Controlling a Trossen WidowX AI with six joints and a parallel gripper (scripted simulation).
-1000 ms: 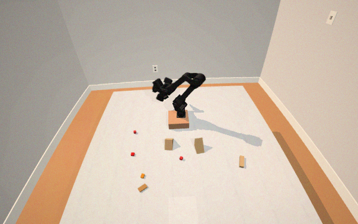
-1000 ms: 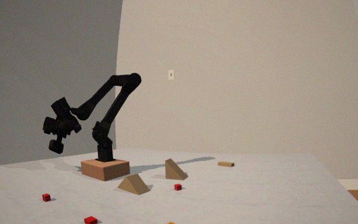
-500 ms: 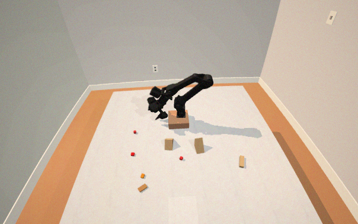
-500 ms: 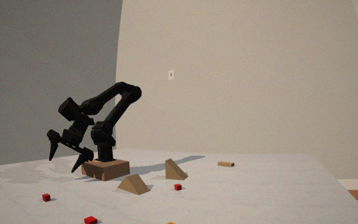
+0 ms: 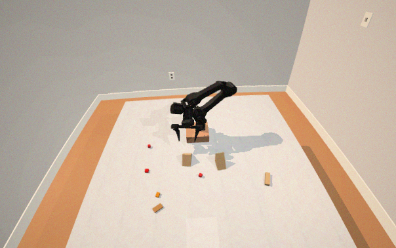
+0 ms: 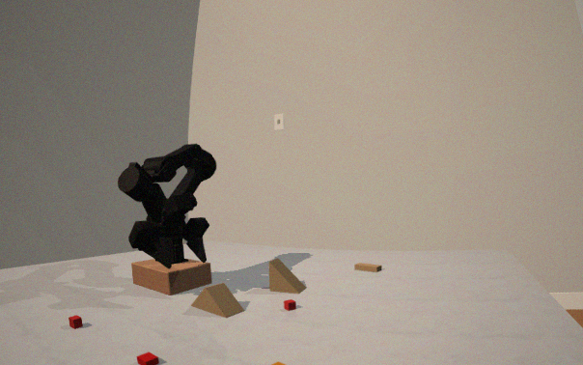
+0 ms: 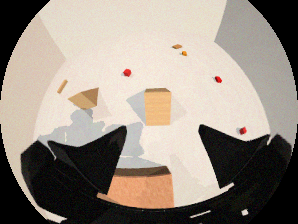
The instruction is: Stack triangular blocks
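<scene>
Now: gripper tip 70 mm short of the tan triangular block and 50 mm above it. The rest, counted from my gripper tip: small tan block (440 mm to the left, 210 mm ahead, 70 mm below).
</scene>
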